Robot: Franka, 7 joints.
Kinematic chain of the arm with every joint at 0, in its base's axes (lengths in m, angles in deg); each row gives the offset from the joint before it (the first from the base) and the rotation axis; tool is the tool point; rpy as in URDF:
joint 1: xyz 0 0 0.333 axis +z
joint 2: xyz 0 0 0 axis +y
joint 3: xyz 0 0 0.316 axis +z
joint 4: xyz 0.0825 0 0 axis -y
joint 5: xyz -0.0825 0 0.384 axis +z
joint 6: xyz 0 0 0 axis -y
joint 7: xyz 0.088 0 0 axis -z
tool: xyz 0 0 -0.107 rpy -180 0 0
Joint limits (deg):
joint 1: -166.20..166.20
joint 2: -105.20..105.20
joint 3: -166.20..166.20
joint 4: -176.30..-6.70
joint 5: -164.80..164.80
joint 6: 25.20..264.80
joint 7: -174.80..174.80
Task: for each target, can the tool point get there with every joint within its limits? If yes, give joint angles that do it. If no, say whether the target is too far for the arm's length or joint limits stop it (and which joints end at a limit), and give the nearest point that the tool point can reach.
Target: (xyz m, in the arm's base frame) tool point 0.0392 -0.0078 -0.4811
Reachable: no: joint limits stop it (at a limit: joint 2) | nearest point 0.0956 -0.0190 -0.3272 | short by 0.164 m
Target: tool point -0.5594 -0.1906 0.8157
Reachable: yes | joints -118.10 39.08 -103.71 -51.99 -93.68 205.81 -76.19
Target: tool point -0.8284 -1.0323 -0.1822
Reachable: no: too far | nearest point -0.5004 -0.6235 0.0218 | short by 0.562 m
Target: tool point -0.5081 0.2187 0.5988
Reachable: yes | joints -88.29 -81.75 -53.17 -112.62 -113.20 74.01 -7.57
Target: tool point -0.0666 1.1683 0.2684
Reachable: no: too far | nearest point -0.0488 0.8552 0.2857 | short by 0.314 m
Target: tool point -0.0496 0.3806 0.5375
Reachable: yes | joints 50.08 -29.49 22.77 -138.24 83.71 64.39 30.83
